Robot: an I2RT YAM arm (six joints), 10 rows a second.
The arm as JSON. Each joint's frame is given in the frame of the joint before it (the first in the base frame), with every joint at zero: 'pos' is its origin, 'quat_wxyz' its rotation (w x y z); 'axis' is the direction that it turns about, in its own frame. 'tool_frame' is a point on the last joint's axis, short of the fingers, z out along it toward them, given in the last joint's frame.
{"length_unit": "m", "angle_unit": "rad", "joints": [
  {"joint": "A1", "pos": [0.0, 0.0, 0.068], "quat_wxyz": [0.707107, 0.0, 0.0, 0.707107], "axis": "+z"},
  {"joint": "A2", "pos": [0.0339, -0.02, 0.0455], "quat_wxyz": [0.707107, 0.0, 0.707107, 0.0], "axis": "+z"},
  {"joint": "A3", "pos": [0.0, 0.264, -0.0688], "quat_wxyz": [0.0, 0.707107, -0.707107, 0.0], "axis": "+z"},
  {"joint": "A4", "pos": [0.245, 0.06, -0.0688], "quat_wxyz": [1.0, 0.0, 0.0, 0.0], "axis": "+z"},
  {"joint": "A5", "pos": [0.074, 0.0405, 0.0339], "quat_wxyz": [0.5, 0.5, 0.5, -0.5], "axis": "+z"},
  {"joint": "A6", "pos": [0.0, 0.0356, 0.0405], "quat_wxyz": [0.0, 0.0, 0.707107, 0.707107], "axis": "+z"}
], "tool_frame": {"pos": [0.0, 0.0, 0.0], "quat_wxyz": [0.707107, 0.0, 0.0, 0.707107]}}
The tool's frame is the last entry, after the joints.
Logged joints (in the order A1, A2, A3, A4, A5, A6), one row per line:
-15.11 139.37 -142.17 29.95 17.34 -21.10
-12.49 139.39 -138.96 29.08 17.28 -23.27
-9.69 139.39 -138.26 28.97 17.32 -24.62
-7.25 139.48 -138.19 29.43 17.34 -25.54
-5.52 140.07 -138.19 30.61 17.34 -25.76
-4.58 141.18 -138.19 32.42 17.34 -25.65
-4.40 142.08 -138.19 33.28 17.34 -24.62
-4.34 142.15 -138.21 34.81 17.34 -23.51
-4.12 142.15 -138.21 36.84 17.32 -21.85
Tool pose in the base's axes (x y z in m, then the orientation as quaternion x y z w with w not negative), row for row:
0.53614 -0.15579 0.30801 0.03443 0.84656 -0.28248 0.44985
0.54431 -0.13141 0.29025 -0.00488 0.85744 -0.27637 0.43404
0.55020 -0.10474 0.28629 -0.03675 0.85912 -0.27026 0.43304
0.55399 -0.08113 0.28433 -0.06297 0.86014 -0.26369 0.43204
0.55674 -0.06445 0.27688 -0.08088 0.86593 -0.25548 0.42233
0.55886 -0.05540 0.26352 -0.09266 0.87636 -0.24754 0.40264
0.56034 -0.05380 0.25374 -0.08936 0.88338 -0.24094 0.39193
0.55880 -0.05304 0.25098 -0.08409 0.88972 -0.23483 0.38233
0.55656 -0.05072 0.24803 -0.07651 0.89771 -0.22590 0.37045
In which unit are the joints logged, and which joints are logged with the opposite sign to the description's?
The joints are logged in degrees. Opposite sign: A3, A4.
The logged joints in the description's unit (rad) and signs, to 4 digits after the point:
-0.2637 2.4325 2.4813 -0.5227 0.3026 -0.3683
-0.2180 2.4328 2.4253 -0.5075 0.3016 -0.4061
-0.1691 2.4328 2.4131 -0.5056 0.3023 -0.4297
-0.1265 2.4344 2.4119 -0.5137 0.3026 -0.4458
-0.0963 2.4447 2.4119 -0.5342 0.3026 -0.4496
-0.0799 2.4641 2.4119 -0.5658 0.3026 -0.4477
-0.0768 2.4798 2.4119 -0.5808 0.3026 -0.4297
-0.0757 2.4810 2.4122 -0.6075 0.3026 -0.4103
-0.0719 2.4810 2.4122 -0.6430 0.3023 -0.3814

